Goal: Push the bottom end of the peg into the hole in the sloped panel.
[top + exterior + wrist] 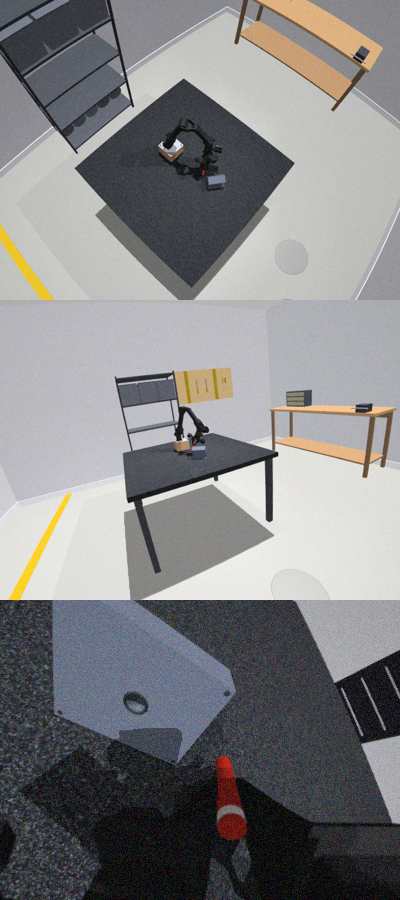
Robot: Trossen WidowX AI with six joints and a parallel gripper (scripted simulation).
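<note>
The grey sloped panel is 110 mm ahead of my gripper tip and 50 mm below it. The rest, counted from my gripper tip: red peg 10 mm behind, 10 mm to the left, 10 mm above.
</note>
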